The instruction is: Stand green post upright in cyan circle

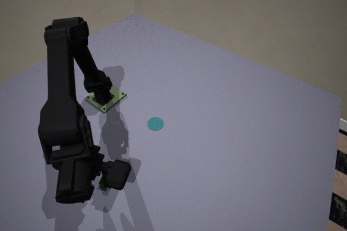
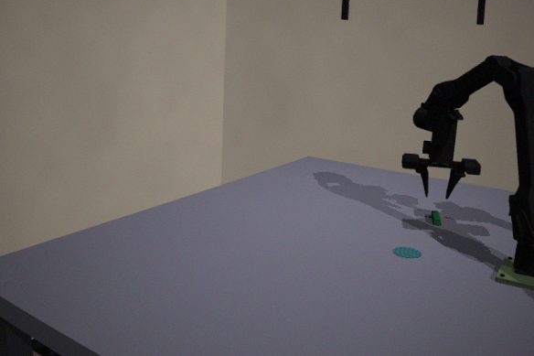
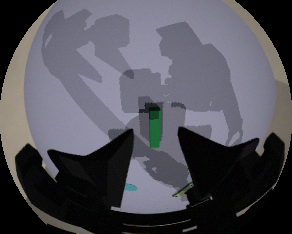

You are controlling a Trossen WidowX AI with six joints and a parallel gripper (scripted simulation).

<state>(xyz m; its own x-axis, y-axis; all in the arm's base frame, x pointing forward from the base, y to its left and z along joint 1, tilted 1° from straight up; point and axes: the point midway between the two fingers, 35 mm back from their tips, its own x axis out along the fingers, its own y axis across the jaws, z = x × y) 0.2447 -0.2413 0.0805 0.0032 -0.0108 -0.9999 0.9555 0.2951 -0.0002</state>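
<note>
Now: hand 8 cm above the green post, 2 cm to the right of it and 1 cm past it. The rest, counted from my hand: cyan circle 26 cm to the left, 9 cm below.
</note>
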